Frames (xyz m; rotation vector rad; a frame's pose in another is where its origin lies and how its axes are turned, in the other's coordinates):
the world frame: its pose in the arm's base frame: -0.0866 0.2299 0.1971 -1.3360 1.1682 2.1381
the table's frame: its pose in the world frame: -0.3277 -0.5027 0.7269 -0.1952 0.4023 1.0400
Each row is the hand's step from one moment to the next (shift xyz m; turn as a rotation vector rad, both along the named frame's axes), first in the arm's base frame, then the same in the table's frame.
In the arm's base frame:
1: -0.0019 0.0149 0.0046 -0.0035 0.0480 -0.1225
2: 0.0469 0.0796 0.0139 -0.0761 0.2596 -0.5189
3: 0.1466 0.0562 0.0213 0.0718 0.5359 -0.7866
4: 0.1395 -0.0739 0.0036 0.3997 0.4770 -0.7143
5: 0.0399 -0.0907 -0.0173 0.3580 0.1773 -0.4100
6: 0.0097 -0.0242 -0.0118 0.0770 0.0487 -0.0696
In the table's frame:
1: -0.0122 0.0019 0.0097 -0.0261 -0.1287 0.0085
2: -0.0933 0.0038 0.0012 -0.1273 -0.5592 0.1162
3: -0.1251 0.0224 -0.0946 -0.4099 -0.8577 0.0861
4: -0.0086 0.0263 -0.1555 -0.5348 -0.7524 -0.2131
5: 0.0589 0.0011 -0.0816 -0.2903 -0.4061 -0.2801
6: 0.0170 -0.0068 -0.0220 -0.0734 -0.0709 -0.0523

